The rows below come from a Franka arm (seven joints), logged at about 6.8 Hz.
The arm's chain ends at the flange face. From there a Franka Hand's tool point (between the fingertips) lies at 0.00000 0.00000 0.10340 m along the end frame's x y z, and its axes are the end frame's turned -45 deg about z.
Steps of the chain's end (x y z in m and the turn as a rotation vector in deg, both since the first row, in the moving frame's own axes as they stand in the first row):
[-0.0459 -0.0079 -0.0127 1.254 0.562 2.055]
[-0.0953 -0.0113 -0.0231 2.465 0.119 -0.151]
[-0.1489 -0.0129 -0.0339 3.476 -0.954 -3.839]
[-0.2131 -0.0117 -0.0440 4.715 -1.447 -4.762]
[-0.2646 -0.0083 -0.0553 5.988 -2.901 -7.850]
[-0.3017 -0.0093 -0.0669 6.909 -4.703 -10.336]
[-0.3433 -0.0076 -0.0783 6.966 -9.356 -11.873]
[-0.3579 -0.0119 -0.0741 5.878 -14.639 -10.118]
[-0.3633 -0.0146 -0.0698 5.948 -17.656 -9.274]
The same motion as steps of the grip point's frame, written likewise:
[-0.0245 -0.0389 -0.0127 0.489 1.284 2.055]
[-0.0561 -0.0784 -0.0232 1.659 1.827 -0.151]
[-0.0931 -0.1202 -0.0341 3.132 1.783 -3.839]
[-0.1386 -0.1670 -0.0444 4.357 2.311 -4.762]
[-0.1781 -0.2045 -0.0560 6.285 2.183 -7.850]
[-0.2053 -0.2348 -0.0680 8.211 1.560 -10.336]
[-0.2425 -0.2683 -0.0804 11.541 -1.690 -11.873]
[-0.2579 -0.2862 -0.0780 14.508 -6.195 -10.118]
[-0.2636 -0.2955 -0.0752 16.691 -8.279 -9.274]

